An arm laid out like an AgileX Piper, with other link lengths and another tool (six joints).
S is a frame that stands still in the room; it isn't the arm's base.
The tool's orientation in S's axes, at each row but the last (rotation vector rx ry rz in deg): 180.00 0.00 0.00; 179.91 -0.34 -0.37; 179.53 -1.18 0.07; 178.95 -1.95 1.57; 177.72 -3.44 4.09; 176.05 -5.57 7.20; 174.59 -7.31 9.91; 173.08 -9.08 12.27; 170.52 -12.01 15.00; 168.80 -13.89 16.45
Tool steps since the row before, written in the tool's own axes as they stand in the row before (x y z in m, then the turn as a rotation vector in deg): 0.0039 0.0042 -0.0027 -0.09 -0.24 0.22; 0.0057 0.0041 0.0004 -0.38 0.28 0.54; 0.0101 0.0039 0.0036 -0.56 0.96 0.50; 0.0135 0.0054 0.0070 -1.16 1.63 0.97; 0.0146 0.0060 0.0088 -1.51 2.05 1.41; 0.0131 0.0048 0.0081 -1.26 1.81 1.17; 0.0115 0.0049 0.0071 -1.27 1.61 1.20; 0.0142 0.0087 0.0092 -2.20 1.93 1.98; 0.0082 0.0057 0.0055 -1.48 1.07 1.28; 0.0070 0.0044 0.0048 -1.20 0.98 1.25
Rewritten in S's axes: 0.0039 -0.0042 0.0027 -0.09 0.24 -0.22; 0.0057 -0.0041 -0.0004 -0.38 -0.28 -0.54; 0.0101 -0.0041 -0.0036 -0.57 -0.96 -0.49; 0.0135 -0.0058 -0.0067 -1.18 -1.62 -0.96; 0.0147 -0.0069 -0.0079 -1.52 -2.05 -1.40; 0.0134 -0.0061 -0.0067 -1.28 -1.81 -1.16; 0.0117 -0.0064 -0.0053 -1.27 -1.61 -1.20; 0.0142 -0.0110 -0.0061 -2.11 -1.93 -2.07; 0.0080 -0.0075 -0.0031 -1.40 -1.06 -1.38; 0.0068 -0.0062 -0.0025 -1.12 -1.01 -1.30
